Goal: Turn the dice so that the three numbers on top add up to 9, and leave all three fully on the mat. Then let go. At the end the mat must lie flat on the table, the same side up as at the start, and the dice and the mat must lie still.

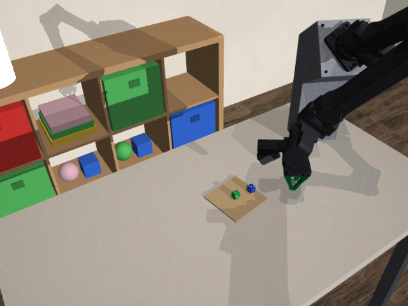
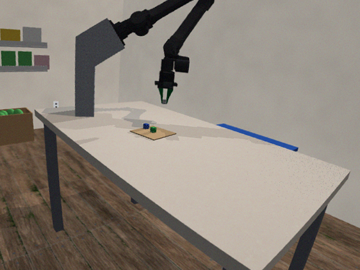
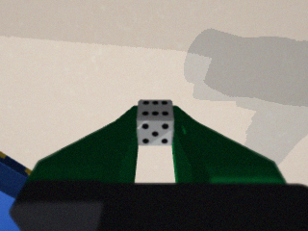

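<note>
Right now the green die is 120 mm to the right of my hand, 110 mm ahead of it and 90 mm below it. From my hand the other things lie so: tan mat: 120 mm to the right, 110 mm below, 110 mm ahead; then blue die: 120 mm to the right, 90 mm below, 50 mm ahead; then white die: right at my hand.
</note>
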